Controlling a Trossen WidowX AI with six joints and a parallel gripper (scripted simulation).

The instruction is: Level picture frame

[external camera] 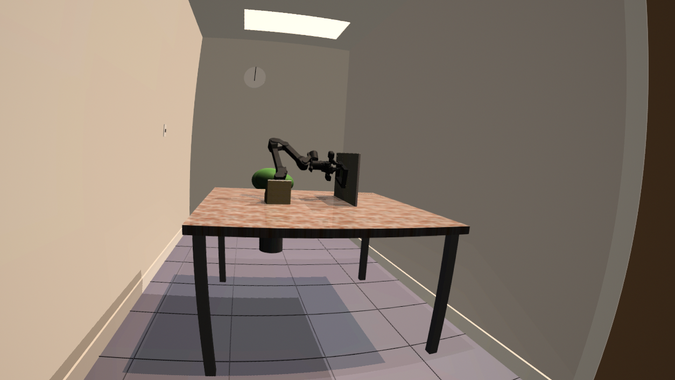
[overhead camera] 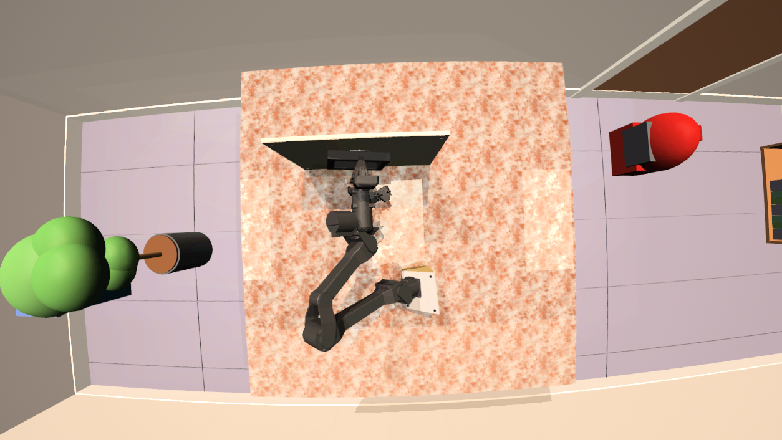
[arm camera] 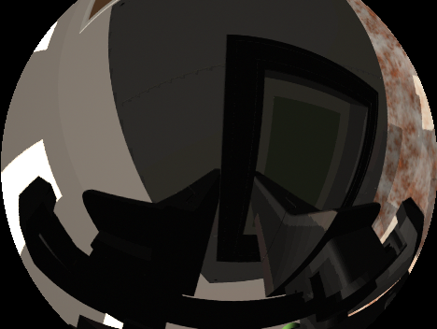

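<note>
The picture frame lies 10 mm ahead of my gripper tip, 20 mm to the left of it and 50 mm below it. Also, from my gripper tip: wall panel (20 mm ahead, 60 mm below).
</note>
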